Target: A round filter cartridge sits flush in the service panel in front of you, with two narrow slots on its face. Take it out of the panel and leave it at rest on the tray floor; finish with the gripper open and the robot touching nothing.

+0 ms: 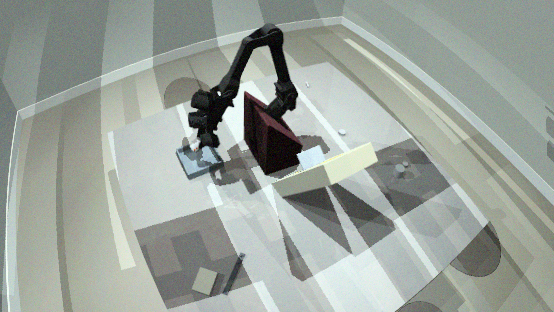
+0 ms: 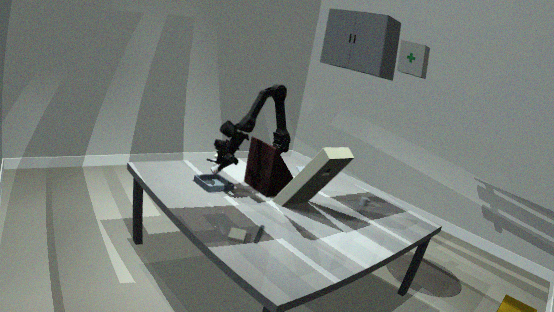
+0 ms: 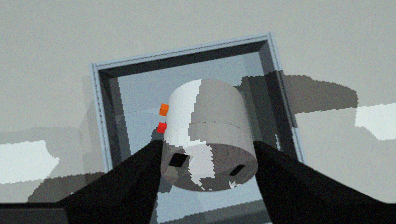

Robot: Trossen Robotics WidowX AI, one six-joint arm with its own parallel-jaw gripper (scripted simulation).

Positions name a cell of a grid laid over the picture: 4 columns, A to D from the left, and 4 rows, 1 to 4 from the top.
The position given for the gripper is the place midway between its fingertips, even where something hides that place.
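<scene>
Image 1 shows the gripper (image 1: B2) and a shallow blue-grey tray (image 1: B3). In image 3: the gripper (image 3: C3), the tray (image 3: B2) and a round filter cartridge (image 3: C3).
</scene>
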